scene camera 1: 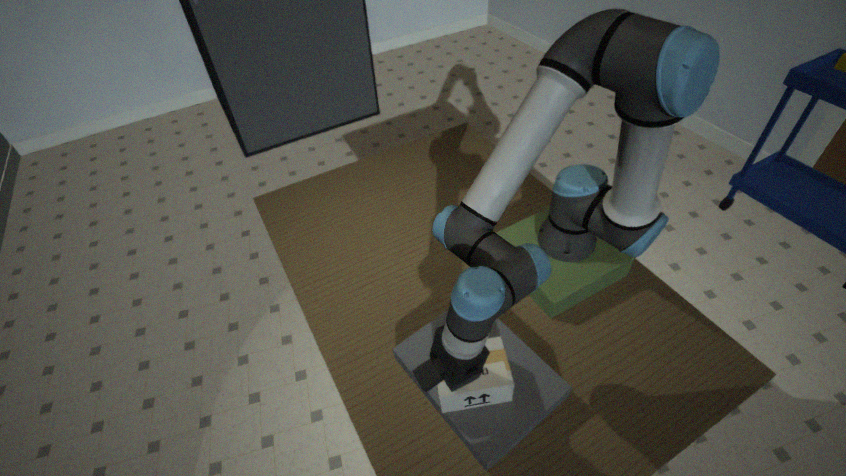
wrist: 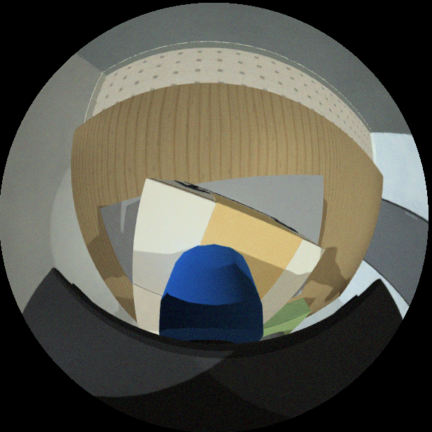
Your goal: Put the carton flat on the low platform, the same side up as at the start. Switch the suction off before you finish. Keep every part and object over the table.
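Places are measured from the arm's base along level axes (x right, y ahead, z up), in centimetres.
Pixels of known places: arm's base, origin of the base link: (scene camera 1: 566, 240).
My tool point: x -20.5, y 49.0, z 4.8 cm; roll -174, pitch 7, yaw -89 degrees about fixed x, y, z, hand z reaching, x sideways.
For each thing: its top centre in the pictures, then the offset to it from my tool point. Level surfaces: height alone.
- carton, middle of its top: (scene camera 1: 472, 363) dx -0.4, dy -4.9, dz +2.0 cm
- low grey platform, middle of its top: (scene camera 1: 478, 365) dx +2.0, dy -8.4, dz -6.0 cm
- wooden table top, its level: dz -12.1 cm
The carton (scene camera 1: 496, 387) (wrist: 172, 220) is white with an orange tape band on top. It appears to rest flat on the low grey platform (scene camera 1: 526, 408) (wrist: 295, 200), top face up, with the two arrows on its near side pointing up. It sits turned relative to the platform, with its near left corner close to the platform's left edge. My gripper (scene camera 1: 460, 378) (wrist: 212, 280), a blue suction cup under a black body, is on the carton's top and holds it. The contact spot itself is hidden by the gripper body in the scene view.
The wooden table top (scene camera 1: 331, 236) (wrist: 210, 130) surrounds the platform. The green base block (scene camera 1: 585, 284) (wrist: 287, 317) under the arm stands behind it to the right. A dark grey panel (scene camera 1: 295, 76) stands past the far edge, and a blue cart (scene camera 1: 792, 186) stands on the floor at right.
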